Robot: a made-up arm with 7 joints. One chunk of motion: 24 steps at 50 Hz.
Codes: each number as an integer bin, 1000 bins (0 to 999) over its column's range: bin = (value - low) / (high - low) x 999, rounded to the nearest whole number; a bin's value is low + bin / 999 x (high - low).
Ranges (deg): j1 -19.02..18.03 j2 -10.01..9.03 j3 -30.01..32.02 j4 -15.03..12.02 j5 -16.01..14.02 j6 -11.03..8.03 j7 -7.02..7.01
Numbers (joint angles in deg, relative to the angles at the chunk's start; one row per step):
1: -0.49 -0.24 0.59 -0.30 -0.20 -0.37 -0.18
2: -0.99 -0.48 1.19 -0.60 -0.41 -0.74 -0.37
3: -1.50 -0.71 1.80 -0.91 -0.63 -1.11 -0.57
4: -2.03 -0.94 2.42 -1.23 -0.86 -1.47 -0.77
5: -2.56 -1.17 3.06 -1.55 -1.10 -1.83 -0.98
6: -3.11 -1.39 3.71 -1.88 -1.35 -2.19 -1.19
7: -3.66 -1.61 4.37 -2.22 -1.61 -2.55 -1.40
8: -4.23 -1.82 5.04 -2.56 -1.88 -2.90 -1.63
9: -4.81 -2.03 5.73 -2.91 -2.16 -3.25 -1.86
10: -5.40 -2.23 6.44 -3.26 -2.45 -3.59 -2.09
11: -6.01 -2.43 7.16 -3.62 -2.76 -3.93 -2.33
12: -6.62 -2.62 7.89 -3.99 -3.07 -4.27 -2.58
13: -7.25 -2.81 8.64 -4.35 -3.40 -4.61 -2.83
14: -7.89 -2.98 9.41 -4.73 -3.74 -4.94 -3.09
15: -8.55 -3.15 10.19 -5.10 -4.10 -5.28 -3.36
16: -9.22 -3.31 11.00 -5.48 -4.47 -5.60 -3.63
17: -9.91 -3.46 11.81 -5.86 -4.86 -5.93 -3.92
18: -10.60 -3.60 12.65 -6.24 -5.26 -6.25 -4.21
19: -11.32 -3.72 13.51 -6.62 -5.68 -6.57 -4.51
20: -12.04 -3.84 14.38 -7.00 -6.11 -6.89 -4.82
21: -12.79 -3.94 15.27 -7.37 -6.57 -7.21 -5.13
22: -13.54 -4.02 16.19 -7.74 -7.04 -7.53 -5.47
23: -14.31 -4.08 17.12 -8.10 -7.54 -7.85 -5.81
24: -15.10 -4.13 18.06 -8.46 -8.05 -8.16 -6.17
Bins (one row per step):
1: 500 513 493 544 526 559 487
2: 486 500 502 533 519 539 474
3: 472 488 512 521 512 520 459
4: 458 476 522 510 504 501 445
5: 444 464 533 498 496 482 430
6: 429 452 543 486 488 463 415
7: 414 441 554 473 479 444 400
8: 399 430 564 461 470 426 384
9: 383 419 576 448 461 408 367
10: 367 408 587 435 451 390 351
11: 351 398 599 421 441 372 334
12: 334 388 610 408 430 354 316
13: 317 378 622 394 419 336 298
14: 300 369 635 380 408 319 280
15: 282 360 647 367 396 301 261
16: 264 352 660 353 384 285 241
17: 246 344 674 339 371 267 221
18: 227 336 687 325 358 251 200
19: 208 330 701 311 344 234 179
20: 188 324 715 297 329 217 157
21: 168 318 729 283 314 200 135
22: 148 314 744 269 298 183 110
23: 127 311 759 256 282 167 86
24: 106 309 774 243 265 150 61

